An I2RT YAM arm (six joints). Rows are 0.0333 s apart.
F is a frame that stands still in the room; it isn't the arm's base.
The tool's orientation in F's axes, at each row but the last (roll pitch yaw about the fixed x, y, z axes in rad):
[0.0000 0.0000 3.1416]
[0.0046 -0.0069 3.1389]
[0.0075 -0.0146 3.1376]
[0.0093 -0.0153 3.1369]
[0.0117 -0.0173 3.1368]
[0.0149 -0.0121 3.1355]
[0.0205 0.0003 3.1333]
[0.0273 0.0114 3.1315]
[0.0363 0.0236 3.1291]
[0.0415 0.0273 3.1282]
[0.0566 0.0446 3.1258]
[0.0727 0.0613 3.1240]
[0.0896 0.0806 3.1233]
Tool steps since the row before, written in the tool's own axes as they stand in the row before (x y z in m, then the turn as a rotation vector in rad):
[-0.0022 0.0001 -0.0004 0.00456 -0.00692 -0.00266]
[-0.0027 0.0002 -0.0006 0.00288 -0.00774 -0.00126]
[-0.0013 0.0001 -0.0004 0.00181 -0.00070 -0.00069]
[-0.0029 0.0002 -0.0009 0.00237 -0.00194 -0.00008]
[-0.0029 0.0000 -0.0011 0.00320 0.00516 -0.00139]
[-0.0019 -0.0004 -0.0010 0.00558 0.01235 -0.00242]
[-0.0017 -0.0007 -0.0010 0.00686 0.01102 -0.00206]
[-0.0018 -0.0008 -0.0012 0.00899 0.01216 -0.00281]
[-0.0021 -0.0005 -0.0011 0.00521 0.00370 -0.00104]
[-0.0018 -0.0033 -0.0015 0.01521 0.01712 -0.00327]
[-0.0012 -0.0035 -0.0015 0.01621 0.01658 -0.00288]
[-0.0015 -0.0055 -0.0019 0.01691 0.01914 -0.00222]
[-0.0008 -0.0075 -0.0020 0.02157 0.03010 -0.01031]
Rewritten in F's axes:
[0.0022 -0.0001 -0.0004 -0.00456 0.00692 -0.00266]
[0.0027 -0.0002 -0.0006 -0.00287 0.00774 -0.00128]
[0.0013 -0.0001 -0.0004 -0.00182 0.00070 -0.00067]
[0.0029 -0.0002 -0.0009 -0.00236 0.00195 -0.00006]
[0.0029 0.0000 -0.0011 -0.00325 -0.00516 -0.00127]
[0.0019 0.0004 -0.0010 -0.00568 -0.01235 -0.00217]
[0.0017 0.0007 -0.0010 -0.00695 -0.01100 -0.00184]
[0.0018 0.0007 -0.0012 -0.00908 -0.01214 -0.00258]
[0.0021 0.0004 -0.0011 -0.00523 -0.00367 -0.00103]
[0.0019 0.0032 -0.0016 -0.01536 -0.01704 -0.00297]
[0.0013 0.0034 -0.0016 -0.01637 -0.01646 -0.00266]
[0.0017 0.0053 -0.0022 -0.01716 -0.01895 -0.00186]
[0.0011 0.0073 -0.0026 -0.02145 -0.03051 -0.00929]

